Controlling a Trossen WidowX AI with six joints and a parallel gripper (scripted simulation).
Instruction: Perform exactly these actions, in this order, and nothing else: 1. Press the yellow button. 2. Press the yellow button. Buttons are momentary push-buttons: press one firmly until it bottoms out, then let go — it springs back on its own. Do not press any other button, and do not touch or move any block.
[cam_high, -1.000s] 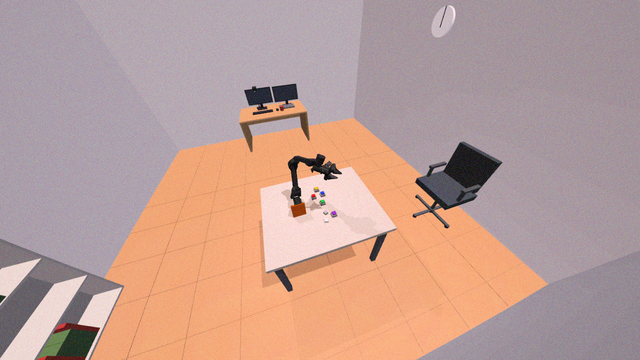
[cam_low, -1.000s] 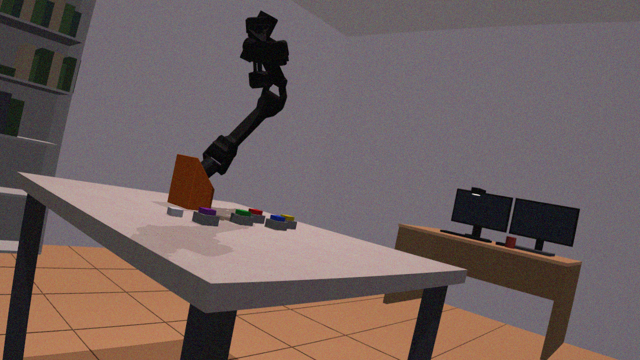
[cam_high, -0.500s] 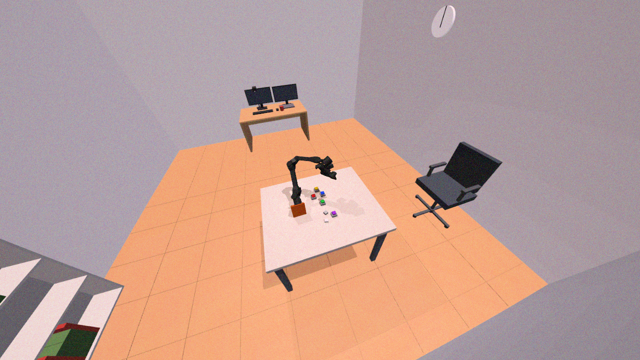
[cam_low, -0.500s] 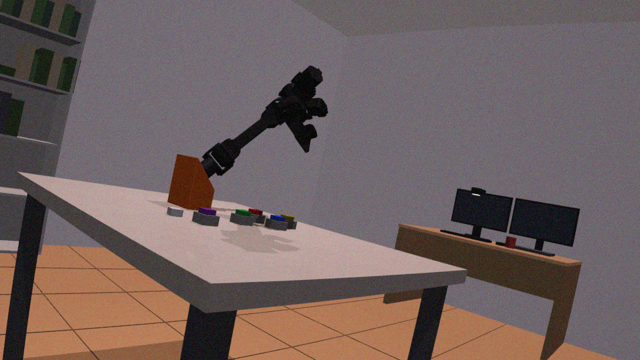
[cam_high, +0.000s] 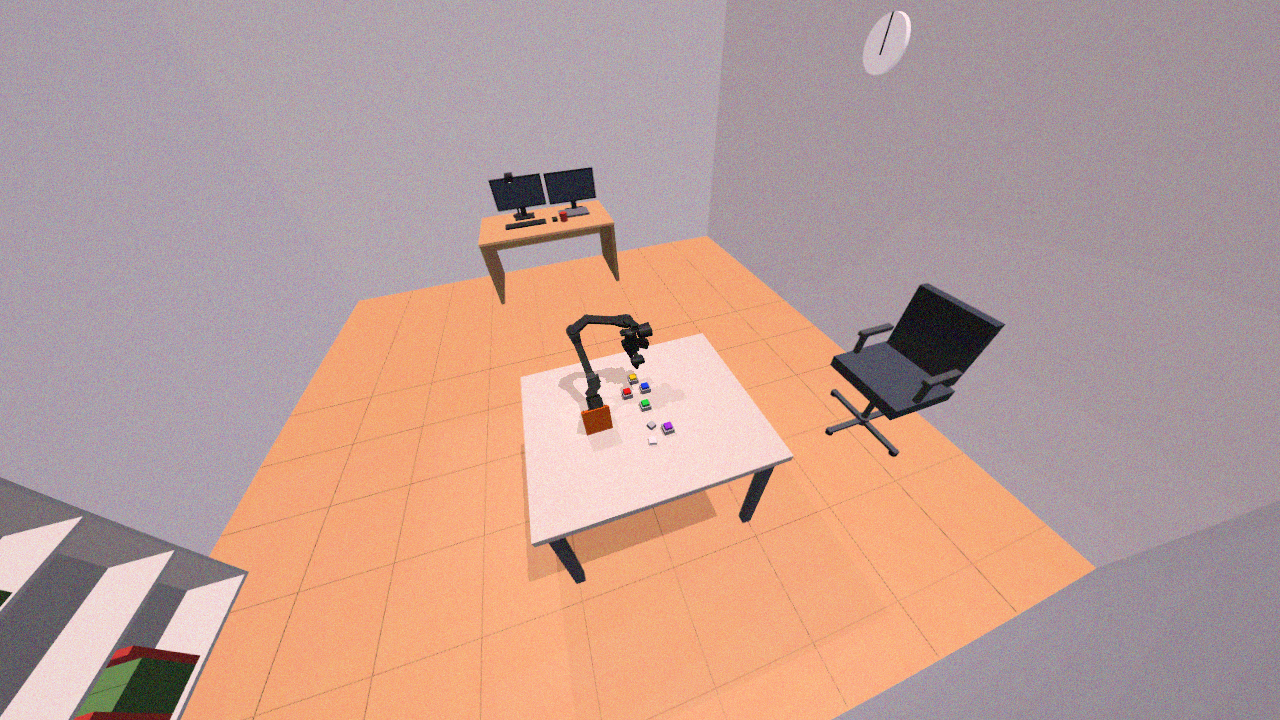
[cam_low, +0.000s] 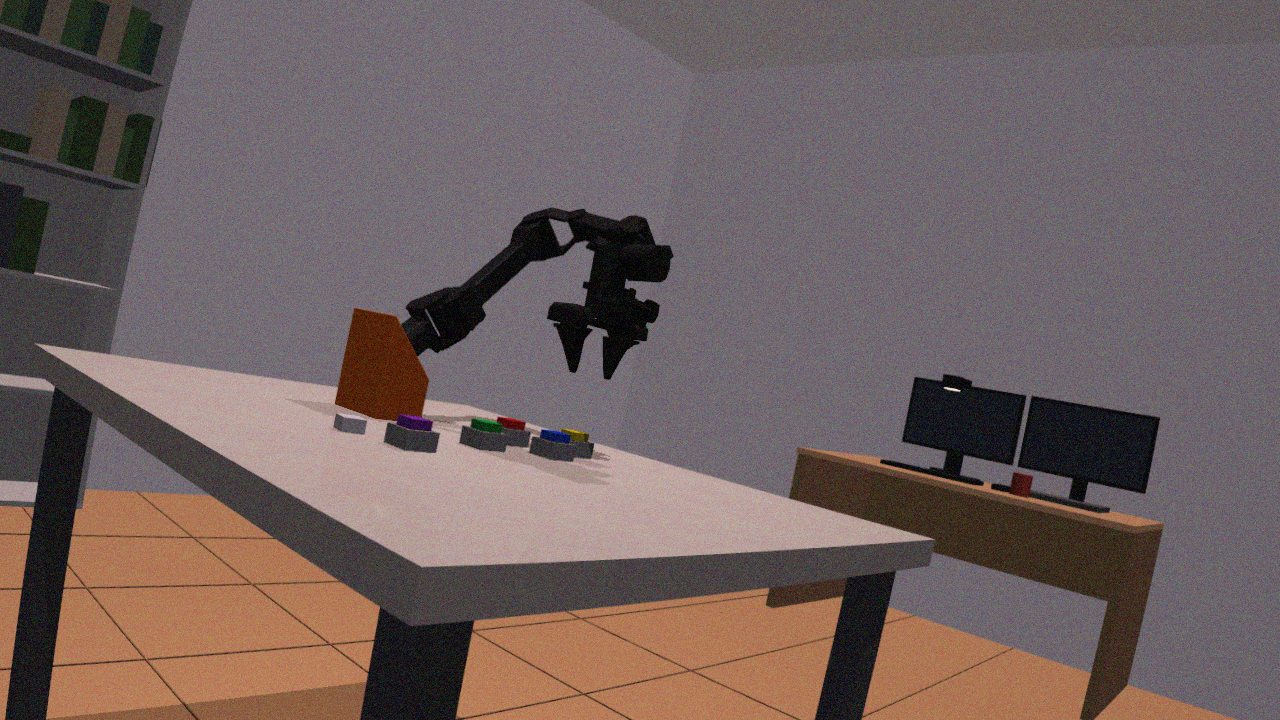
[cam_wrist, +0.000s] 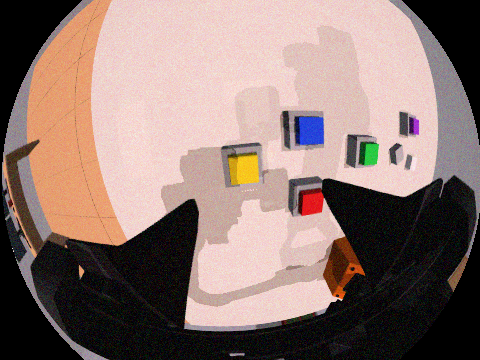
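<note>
My gripper tip is now 10 cm above the yellow button and 1 cm past it. The rest, counted from my gripper tip: red button 10 cm below, 9 cm to the right, 6 cm behind; blue button 10 cm below, 7 cm to the right, 3 cm ahead; green button 18 cm to the right, 10 cm below, 1 cm ahead.
</note>
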